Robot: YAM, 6 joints.
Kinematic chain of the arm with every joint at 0, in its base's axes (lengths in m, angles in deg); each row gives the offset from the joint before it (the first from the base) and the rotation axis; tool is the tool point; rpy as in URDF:
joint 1: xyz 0 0 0.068 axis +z
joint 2: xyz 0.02 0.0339 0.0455 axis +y
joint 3: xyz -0.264 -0.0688 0 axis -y
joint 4: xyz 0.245 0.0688 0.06 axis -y
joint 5: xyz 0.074 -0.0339 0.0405 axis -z
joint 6: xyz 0.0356 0 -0.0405 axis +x
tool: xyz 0 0 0 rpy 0 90 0
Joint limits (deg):
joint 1: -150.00..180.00
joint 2: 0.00..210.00
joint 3: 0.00..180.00
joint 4: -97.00..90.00
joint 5: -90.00..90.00
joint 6: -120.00..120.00
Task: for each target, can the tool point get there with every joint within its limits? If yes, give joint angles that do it. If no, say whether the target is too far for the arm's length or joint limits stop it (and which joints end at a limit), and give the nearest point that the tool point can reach.
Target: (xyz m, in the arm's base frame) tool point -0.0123 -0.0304 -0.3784
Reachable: no: joint limits stop it (at a limit: joint 2) | nearest point -0.0235 -0.0580 -0.3288 | short by 0.058 m
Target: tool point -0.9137 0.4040 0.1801
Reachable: no: too far | nearest point -0.5894 0.2606 0.1560 | short by 0.355 m
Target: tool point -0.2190 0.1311 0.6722
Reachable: yes | joints 146.37 100.97 153.27 -12.36 -19.89 -4.47
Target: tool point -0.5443 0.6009 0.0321
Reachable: no: too far | nearest point -0.4314 0.4762 0.0494 | short by 0.169 m
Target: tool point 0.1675 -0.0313 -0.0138
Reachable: yes | joints -7.60 123.41 30.42 -19.96 14.41 -1.11
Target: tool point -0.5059 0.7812 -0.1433
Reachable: no: too far | nearest point -0.3383 0.5224 -0.0564 | short by 0.320 m
